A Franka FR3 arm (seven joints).
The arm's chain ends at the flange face. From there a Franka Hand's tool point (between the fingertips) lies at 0.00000 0.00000 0.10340 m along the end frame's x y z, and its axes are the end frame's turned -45 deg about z.
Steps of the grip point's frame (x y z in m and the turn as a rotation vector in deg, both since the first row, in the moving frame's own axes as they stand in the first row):
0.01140 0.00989 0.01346 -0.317 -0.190 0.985
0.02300 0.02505 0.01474 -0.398 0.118 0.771
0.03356 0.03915 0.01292 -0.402 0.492 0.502
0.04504 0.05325 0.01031 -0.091 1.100 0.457
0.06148 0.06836 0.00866 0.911 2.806 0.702
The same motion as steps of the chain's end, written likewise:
0.01490 -0.00172 0.01346 -0.359 0.090 0.985
0.03332 0.00109 0.01474 -0.198 0.365 0.771
0.05027 0.00406 0.01293 0.064 0.632 0.502
0.06798 0.00709 0.01033 0.713 0.842 0.457
0.08936 0.00959 0.00880 2.628 1.340 0.702

